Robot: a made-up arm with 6 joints. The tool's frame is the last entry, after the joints.
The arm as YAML. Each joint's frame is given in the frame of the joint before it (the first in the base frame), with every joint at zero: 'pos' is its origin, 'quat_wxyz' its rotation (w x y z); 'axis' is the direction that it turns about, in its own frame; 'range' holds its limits. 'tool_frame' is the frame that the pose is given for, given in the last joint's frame.
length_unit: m
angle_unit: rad
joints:
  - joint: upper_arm
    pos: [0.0, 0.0, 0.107]
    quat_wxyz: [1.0, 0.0, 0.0, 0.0]
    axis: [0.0, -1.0, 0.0]
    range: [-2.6, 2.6]
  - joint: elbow
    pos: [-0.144, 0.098, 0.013]
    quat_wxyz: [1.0, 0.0, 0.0, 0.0]
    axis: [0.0, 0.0, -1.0]
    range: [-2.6, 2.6]
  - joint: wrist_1
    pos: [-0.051, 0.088, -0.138]
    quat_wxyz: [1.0, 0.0, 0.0, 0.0]
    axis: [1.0, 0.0, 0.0]
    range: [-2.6, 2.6]
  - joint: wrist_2
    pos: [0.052, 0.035, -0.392]
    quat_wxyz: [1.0, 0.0, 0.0, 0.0]
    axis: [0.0, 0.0, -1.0]
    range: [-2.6, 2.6]
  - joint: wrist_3
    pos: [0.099, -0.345, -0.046]
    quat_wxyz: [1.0, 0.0, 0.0, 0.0]
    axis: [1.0, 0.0, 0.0]
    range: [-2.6, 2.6]
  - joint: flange
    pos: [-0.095, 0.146, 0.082]
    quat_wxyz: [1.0, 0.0, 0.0, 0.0]
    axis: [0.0, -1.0, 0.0]
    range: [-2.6, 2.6]
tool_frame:
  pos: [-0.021, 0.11, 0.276]
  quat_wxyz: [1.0, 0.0, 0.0, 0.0]
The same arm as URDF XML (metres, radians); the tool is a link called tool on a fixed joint. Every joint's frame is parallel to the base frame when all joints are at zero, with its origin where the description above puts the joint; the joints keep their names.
<robot name="arm">
<link name="base_link"/>
<link name="link1"/>
<link name="link2"/>
<link name="link3"/>
<link name="link4"/>
<link name="link5"/>
<link name="link6"/>
<link name="tool"/>
<joint name="upper_arm" type="revolute"><parent link="base_link"/><child link="link1"/><origin xyz="0 0 0.107" rpy="0 0 0"/><axis xyz="0 -1 0"/><limit lower="-2.6" upper="2.6"/></joint>
<joint name="elbow" type="revolute"><parent link="link1"/><child link="link2"/><origin xyz="-0.144 0.098 0.013" rpy="0 0 0"/><axis xyz="0 0 -1"/><limit lower="-2.6" upper="2.6"/></joint>
<joint name="wrist_1" type="revolute"><parent link="link2"/><child link="link3"/><origin xyz="-0.051 0.088 -0.138" rpy="0 0 0"/><axis xyz="1 0 0"/><limit lower="-2.6" upper="2.6"/></joint>
<joint name="wrist_2" type="revolute"><parent link="link3"/><child link="link4"/><origin xyz="0.052 0.035 -0.392" rpy="0 0 0"/><axis xyz="0 0 -1"/><limit lower="-2.6" upper="2.6"/></joint>
<joint name="wrist_3" type="revolute"><parent link="link4"/><child link="link5"/><origin xyz="0.099 -0.345 -0.046" rpy="0 0 0"/><axis xyz="1 0 0"/><limit lower="-2.6" upper="2.6"/></joint>
<joint name="flange" type="revolute"><parent link="link5"/><child link="link6"/><origin xyz="-0.095 0.146 0.082" rpy="0 0 0"/><axis xyz="0 -1 0"/><limit lower="-2.6" upper="2.6"/></joint>
<joint name="tool_fixed" type="fixed"><parent link="link6"/><child link="tool"/><origin xyz="-0.021 0.11 0.276" rpy="0 0 0"/></joint>
</robot>

